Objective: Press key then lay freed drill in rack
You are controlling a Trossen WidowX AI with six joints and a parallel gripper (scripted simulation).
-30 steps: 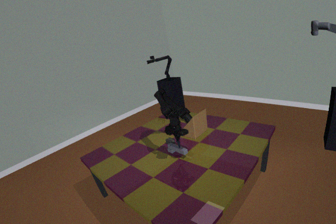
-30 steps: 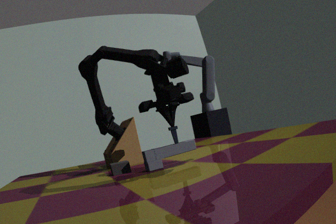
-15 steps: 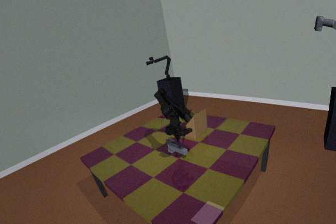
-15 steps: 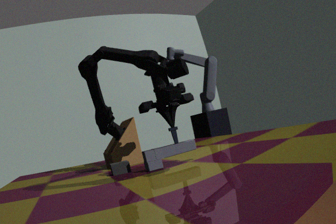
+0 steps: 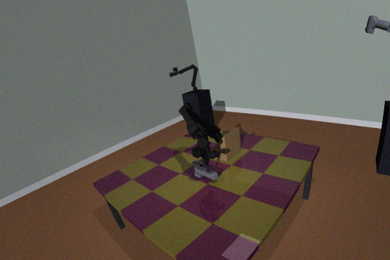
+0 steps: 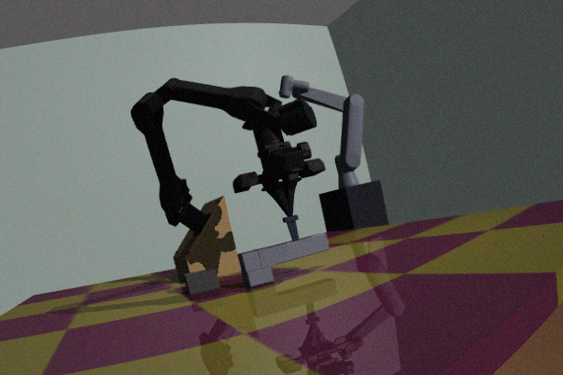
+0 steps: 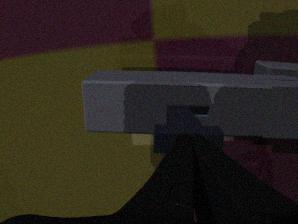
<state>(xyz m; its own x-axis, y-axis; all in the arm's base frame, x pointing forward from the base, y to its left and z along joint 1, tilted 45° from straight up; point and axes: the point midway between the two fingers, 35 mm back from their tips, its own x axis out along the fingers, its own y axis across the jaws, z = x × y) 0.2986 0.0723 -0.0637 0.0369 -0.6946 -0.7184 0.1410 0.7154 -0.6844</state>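
Right now my gripper tip is 3 cm above the dark key. Round my gripper tip: dark box 11 cm behind, 19 cm to the right, 10 cm below.
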